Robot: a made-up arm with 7 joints.
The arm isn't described. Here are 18 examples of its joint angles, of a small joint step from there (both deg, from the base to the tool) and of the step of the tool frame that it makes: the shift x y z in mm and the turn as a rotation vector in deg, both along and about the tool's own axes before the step.
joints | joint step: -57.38 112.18 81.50 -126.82 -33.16 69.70 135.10 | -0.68 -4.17 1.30 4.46 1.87 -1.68 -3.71
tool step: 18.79 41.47 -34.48 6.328 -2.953 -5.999
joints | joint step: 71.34 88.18 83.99 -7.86 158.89 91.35 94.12 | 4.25 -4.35 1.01 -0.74 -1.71 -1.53 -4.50
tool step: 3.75 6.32 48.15 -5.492 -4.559 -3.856
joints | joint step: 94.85 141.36 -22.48 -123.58 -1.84 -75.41 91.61 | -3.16 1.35 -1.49 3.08 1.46 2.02 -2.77
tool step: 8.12 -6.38 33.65 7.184 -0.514 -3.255
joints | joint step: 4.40 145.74 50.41 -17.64 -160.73 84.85 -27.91 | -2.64 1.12 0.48 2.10 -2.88 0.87 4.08
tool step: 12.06 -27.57 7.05 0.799 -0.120 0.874
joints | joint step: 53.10 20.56 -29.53 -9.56 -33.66 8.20 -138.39 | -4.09 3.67 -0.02 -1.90 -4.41 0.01 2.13
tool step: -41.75 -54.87 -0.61 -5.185 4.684 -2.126
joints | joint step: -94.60 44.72 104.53 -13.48 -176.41 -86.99 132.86 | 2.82 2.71 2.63 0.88 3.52 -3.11 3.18
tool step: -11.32 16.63 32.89 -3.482 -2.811 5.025
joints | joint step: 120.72 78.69 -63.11 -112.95 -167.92 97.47 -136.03 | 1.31 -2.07 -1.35 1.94 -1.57 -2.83 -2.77
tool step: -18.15 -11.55 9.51 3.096 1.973 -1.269
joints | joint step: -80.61 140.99 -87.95 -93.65 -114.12 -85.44 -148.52 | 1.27 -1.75 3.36 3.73 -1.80 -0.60 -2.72
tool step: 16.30 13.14 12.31 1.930 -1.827 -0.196
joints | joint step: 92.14 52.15 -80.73 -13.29 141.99 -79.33 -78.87 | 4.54 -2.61 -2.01 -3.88 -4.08 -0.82 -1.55
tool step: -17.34 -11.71 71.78 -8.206 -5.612 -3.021
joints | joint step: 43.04 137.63 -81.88 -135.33 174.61 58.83 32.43 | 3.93 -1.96 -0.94 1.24 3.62 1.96 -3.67
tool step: 18.30 19.63 -6.79 -0.836 4.160 2.778
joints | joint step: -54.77 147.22 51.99 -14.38 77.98 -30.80 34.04 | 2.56 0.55 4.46 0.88 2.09 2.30 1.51
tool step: -10.32 -6.33 1.63 2.965 1.023 5.835
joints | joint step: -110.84 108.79 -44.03 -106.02 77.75 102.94 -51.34 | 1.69 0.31 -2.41 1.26 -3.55 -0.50 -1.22
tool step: -0.48 4.88 -31.05 -1.426 4.262 -0.163
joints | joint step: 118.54 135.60 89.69 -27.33 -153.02 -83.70 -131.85 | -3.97 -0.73 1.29 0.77 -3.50 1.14 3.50
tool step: 24.17 26.26 2.32 -0.801 -1.192 7.485
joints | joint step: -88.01 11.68 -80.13 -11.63 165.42 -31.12 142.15 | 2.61 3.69 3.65 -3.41 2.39 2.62 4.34
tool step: -0.51 -27.99 -6.87 -2.150 -4.130 9.610
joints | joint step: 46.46 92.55 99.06 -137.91 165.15 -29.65 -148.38 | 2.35 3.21 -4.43 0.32 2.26 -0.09 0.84
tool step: 3.20 -42.21 0.40 -7.856 0.334 5.043
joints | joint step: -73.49 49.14 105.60 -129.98 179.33 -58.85 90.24 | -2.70 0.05 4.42 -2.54 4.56 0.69 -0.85
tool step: -34.16 5.28 14.25 2.712 0.902 5.344
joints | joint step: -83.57 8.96 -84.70 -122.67 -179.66 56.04 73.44 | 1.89 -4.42 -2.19 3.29 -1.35 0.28 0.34
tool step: 19.89 -10.93 -9.66 0.946 1.271 1.442
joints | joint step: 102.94 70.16 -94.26 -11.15 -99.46 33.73 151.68 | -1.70 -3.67 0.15 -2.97 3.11 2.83 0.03
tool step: 46.58 -40.75 -18.67 0.170 -6.023 7.057
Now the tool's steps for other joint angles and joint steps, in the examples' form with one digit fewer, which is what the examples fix.
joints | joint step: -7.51 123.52 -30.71 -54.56 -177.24 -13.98 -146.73 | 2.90 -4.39 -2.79 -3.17 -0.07 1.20 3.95
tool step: 3.1 -82.2 2.9 -9.34 -1.80 1.99
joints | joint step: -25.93 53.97 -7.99 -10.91 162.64 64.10 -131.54 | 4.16 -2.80 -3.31 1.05 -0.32 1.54 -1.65
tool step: -43.5 -30.6 29.2 -3.92 5.81 0.96
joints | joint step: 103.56 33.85 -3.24 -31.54 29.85 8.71 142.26 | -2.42 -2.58 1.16 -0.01 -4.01 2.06 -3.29
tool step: -31.4 16.1 -3.9 1.81 0.93 -4.93
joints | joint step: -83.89 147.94 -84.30 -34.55 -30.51 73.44 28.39 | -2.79 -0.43 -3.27 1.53 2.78 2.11 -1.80
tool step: -10.4 -20.7 5.3 -2.00 3.51 -3.32
